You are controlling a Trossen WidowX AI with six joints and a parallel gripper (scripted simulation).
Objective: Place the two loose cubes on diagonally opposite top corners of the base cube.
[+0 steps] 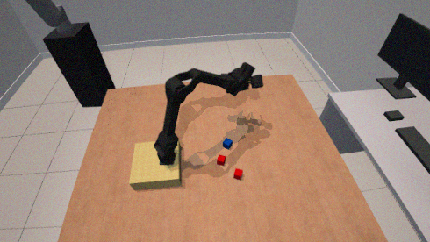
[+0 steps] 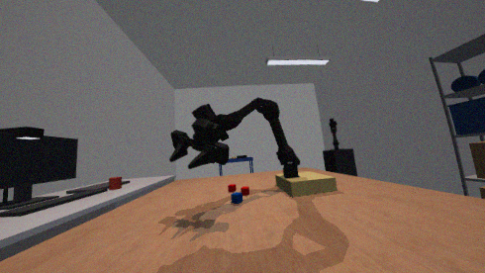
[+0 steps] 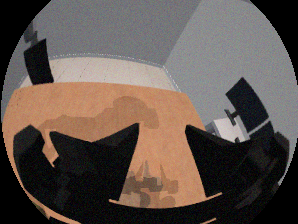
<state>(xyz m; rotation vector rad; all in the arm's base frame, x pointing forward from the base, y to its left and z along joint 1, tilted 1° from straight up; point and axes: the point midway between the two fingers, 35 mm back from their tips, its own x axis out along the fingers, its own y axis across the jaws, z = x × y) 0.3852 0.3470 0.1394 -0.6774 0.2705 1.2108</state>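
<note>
Now: the blue cube 26 cm to the right of my gripper tip, 18 cm below it and 11 cm behind it.
</note>
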